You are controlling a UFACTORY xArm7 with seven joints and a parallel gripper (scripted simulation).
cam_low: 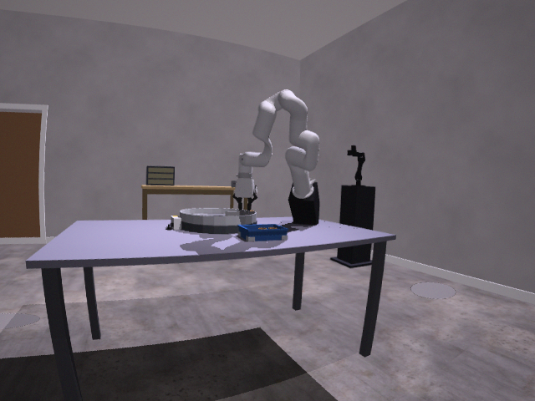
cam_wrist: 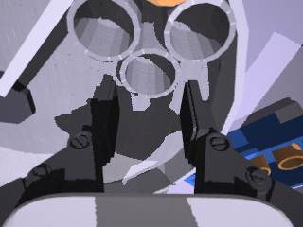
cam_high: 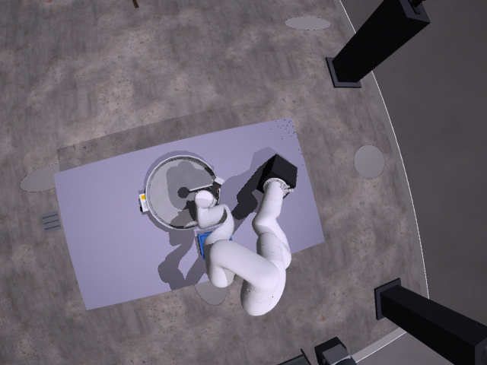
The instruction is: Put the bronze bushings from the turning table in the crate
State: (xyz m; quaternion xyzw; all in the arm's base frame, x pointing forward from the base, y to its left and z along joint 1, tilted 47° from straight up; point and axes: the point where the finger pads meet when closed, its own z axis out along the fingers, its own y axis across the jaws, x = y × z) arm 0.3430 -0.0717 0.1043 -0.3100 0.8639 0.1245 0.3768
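Now: hand 130 mm short of the round grey turning table, 60 mm to the left of it and 60 mm above it. From my hand the other things lie so: blue crate 270 mm to the left, 90 mm below.
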